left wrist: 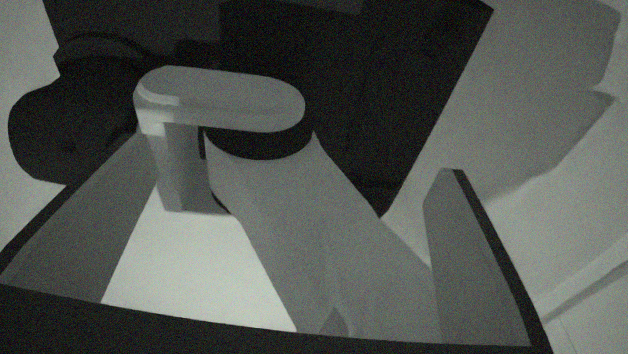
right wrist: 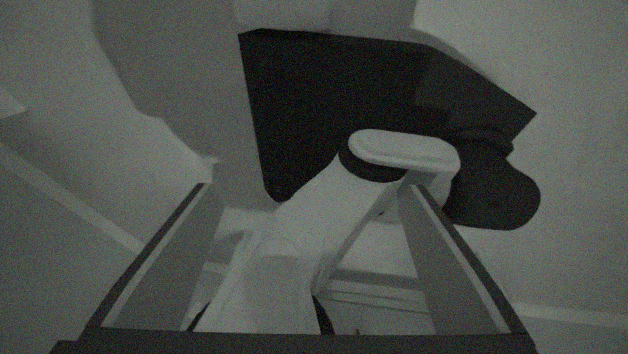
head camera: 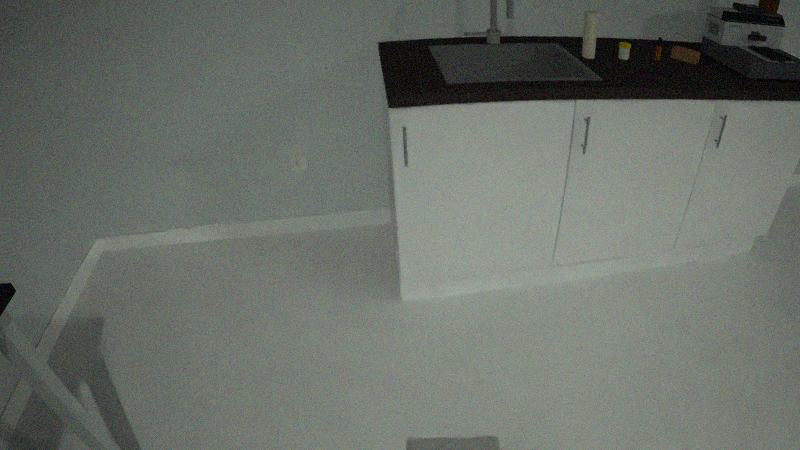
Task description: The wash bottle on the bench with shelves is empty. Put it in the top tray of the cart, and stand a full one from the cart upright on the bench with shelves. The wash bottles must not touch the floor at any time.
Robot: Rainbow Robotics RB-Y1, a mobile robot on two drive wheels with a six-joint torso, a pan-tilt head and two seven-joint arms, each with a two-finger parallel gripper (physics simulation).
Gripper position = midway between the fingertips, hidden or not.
In view: my left gripper [left wrist: 291,169], my right gripper [right wrist: 310,195] and a white cabinet with sink [head camera: 513,161].
